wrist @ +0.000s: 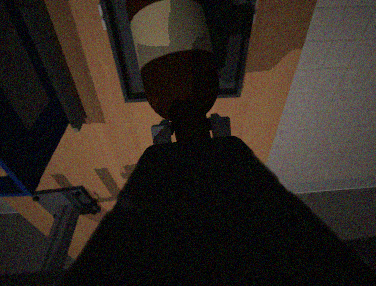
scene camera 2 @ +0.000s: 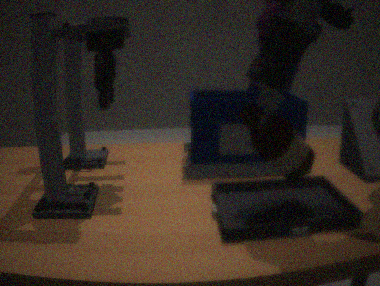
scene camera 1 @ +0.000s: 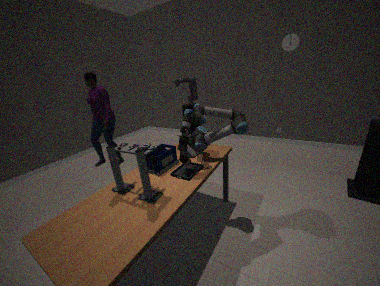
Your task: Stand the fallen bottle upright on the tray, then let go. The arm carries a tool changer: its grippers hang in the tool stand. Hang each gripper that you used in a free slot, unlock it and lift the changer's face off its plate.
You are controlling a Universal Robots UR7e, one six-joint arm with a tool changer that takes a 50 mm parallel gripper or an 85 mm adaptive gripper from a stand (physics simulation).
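Places are measured from the arm's base along level axes (x ahead, y left, z up), in millimetres.
Pixels of known places: end effector, tool point: [scene camera 2: 296,20] [scene camera 1: 184,134]; arm's base, origin of the base link: [scene camera 1: 191,141].
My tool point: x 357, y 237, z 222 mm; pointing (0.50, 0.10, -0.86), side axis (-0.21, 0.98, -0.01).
Ahead of a thing's pixels: the offset from my tool point to its top centre. "spot": to the spot under its first point. Level surfaces: height alone.
The brown bottle [scene camera 2: 273,136] [wrist: 181,82] with a cream label is tilted, its neck up and its base down to the right in scene camera 2. It hangs above the back part of the dark tray {11 mm ahead, 2 mm left, 318 mm down} [scene camera 1: 187,171] [scene camera 2: 265,235] [wrist: 135,97]; a gap under its base is hard to judge. My gripper [scene camera 2: 266,99] [wrist: 191,129] is shut on the bottle's neck, with one finger pad on each side. In scene camera 1 the arm and dim light hide the bottle's outline. Another gripper [scene camera 2: 105,62] hangs in the tool stand [scene camera 1: 144,172] [scene camera 2: 49,110] [wrist: 64,220].
A blue crate {70 mm ahead, 282 mm right, 168 mm down} [scene camera 1: 161,159] [scene camera 2: 204,127] [wrist: 22,145] stands behind the tray on a grey base {spot: 120 mm ahead, 173 mm right, 332 mm down} [scene camera 2: 225,172]. A grey wedge-shaped thing [scene camera 2: 361,142] stands at the right in scene camera 2. A person [scene camera 1: 101,107] is beyond the table {343 mm down} [scene camera 1: 100,220].
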